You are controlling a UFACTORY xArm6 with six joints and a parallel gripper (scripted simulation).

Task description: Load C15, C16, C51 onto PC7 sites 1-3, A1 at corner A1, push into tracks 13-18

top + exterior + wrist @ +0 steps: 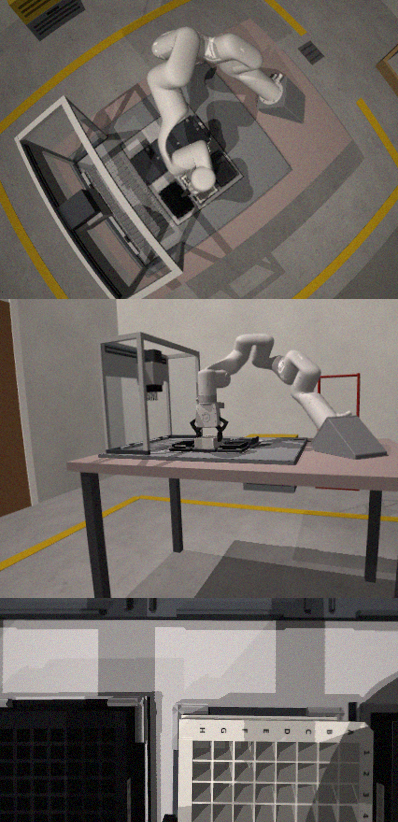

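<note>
Now: hand 10 mm above the pale well plate. Also, from my hand: black 96-well plate: 110 mm ahead, 30 mm to the right, 20 mm below; plate carrier PC7: 180 mm to the right, 40 mm behind, 30 mm below; A1 mark: 60 mm behind, 50 mm to the right, 30 mm below.
</note>
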